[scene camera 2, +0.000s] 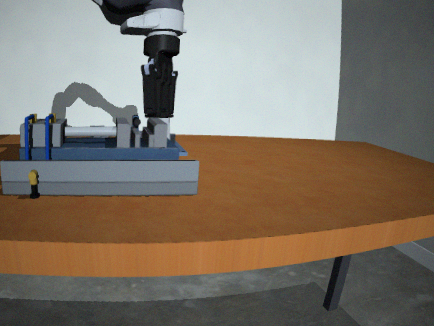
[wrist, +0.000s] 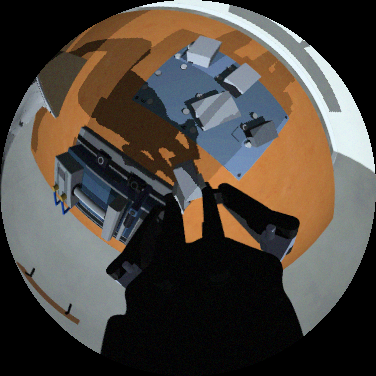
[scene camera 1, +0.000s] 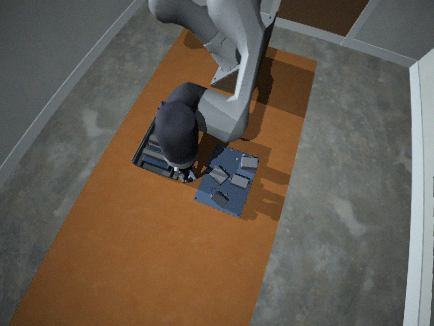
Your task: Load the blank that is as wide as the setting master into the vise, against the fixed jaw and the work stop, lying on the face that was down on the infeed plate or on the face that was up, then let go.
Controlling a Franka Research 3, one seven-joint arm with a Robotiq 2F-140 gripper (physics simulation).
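My gripper [scene camera 1: 186,176] [scene camera 2: 159,116] [wrist: 189,184] is shut on a grey blank [wrist: 187,183], which hangs tilted in the wrist view. A pale sliver below the fingers in scene camera 2 may be this blank. The fingertips show just above the top of the vise's right-hand jaw [scene camera 2: 159,133]. The vise [scene camera 2: 100,153] [wrist: 68,174] has another jaw [scene camera 2: 123,132] [wrist: 114,219] at the end of a round rod [scene camera 2: 90,131] [wrist: 89,202]; the arm partly hides the vise in scene camera 1. I cannot tell which block is the setting master.
The blue infeed plate [scene camera 1: 231,158] [wrist: 172,75] lies beside the vise, bearing grey blocks [scene camera 1: 249,162] [scene camera 1: 219,175] [scene camera 1: 240,180] [scene camera 1: 219,198] and small pins. A long grey rail [scene camera 2: 100,177] stands before the vise, with a yellow-topped black knob [scene camera 2: 33,179] near its left end.
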